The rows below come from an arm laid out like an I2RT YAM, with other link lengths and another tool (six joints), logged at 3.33 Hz.
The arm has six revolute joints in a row. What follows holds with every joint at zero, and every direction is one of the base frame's.
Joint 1 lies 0.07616 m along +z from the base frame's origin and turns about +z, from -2.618 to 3.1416 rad.
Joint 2 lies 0.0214 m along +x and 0.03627 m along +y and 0.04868 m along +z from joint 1 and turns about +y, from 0 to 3.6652 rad.
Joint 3 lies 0.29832 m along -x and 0.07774 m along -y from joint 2 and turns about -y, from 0 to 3.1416 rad.
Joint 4 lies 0.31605 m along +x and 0.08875 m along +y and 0.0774 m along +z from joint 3 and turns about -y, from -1.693 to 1.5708 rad.
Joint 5 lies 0.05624 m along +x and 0.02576 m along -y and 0.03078 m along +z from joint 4 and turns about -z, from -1.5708 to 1.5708 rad.
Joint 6 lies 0.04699 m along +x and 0.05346 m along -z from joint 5 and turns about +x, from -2.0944 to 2.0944 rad.
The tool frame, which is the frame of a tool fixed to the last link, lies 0.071 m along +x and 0.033 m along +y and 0.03 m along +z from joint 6; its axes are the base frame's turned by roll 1.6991, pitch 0.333 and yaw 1.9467 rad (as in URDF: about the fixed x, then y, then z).
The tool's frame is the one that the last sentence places.
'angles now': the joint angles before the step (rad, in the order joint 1, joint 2, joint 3, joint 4, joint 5, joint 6). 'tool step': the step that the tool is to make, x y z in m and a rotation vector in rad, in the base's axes. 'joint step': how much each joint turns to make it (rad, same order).
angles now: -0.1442 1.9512 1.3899 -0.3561 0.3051 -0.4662
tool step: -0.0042 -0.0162 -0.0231 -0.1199 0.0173 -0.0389
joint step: -0.0046 0.0184 -0.0523 0.0891 0.1166 -0.0508
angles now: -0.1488 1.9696 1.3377 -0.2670 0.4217 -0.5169
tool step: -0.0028 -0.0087 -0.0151 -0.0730 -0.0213 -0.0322
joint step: 0.0000 0.0076 -0.0553 0.1043 0.0737 -0.0215
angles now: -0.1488 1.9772 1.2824 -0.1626 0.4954 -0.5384
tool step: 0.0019 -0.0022 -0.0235 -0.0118 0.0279 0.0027
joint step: -0.0016 0.0492 -0.0029 0.0337 0.0093 -0.0154
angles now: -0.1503 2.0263 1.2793 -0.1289 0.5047 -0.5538
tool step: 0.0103 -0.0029 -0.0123 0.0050 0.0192 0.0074
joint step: -0.0046 0.0552 0.0458 -0.0060 -0.0092 -0.0091
